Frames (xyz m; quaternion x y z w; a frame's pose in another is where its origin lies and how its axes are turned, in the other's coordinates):
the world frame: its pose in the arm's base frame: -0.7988 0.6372 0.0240 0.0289 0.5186 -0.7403 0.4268
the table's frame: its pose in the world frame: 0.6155 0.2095 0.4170 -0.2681 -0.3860 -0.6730 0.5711
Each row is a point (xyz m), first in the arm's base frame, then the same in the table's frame.
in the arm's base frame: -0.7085 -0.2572 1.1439
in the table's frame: 1.3171 -0.4372 -0.2136
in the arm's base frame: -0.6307 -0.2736 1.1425
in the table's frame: 1.3295 -0.4684 -0.1415
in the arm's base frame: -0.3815 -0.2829 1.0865
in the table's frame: 1.3036 -0.5836 0.0852
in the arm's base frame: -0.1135 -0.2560 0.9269
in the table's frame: 1.1709 -0.7015 0.3431
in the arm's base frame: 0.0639 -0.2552 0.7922
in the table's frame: 1.0651 -0.7569 0.5311
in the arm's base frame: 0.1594 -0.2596 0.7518
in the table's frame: 1.0387 -0.7940 0.6244
